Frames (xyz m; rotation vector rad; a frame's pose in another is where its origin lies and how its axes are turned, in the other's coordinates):
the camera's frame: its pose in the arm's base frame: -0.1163 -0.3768 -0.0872 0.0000 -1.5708 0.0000
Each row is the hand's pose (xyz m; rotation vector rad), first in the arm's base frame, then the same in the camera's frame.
Working: the arm's base frame: its pose in the camera's frame: 0.0872 0.3768 -0.1163 0.0000 1.5708 0.0000

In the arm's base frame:
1: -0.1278 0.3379 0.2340 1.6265 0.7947 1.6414
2: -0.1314 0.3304 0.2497 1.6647 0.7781 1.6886
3: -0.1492 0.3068 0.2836 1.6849 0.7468 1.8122
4: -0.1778 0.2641 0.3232 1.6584 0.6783 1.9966
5: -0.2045 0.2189 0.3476 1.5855 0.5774 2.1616
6: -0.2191 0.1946 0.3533 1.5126 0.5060 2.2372
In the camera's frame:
1: 0.3212 0.7147 0.0115 2.7469 1.4155 0.0125
2: 0.3369 0.7072 0.0151 2.8032 1.3487 0.0200
3: 0.3708 0.6836 0.0329 -2.8860 -1.2261 -0.1051
4: 0.4104 0.6409 0.0615 -2.9226 -1.0434 -0.2704
5: 0.4348 0.5957 0.0882 -2.9645 -0.8959 -0.4558
6: 0.4405 0.5714 0.1028 2.9530 0.8304 0.5706

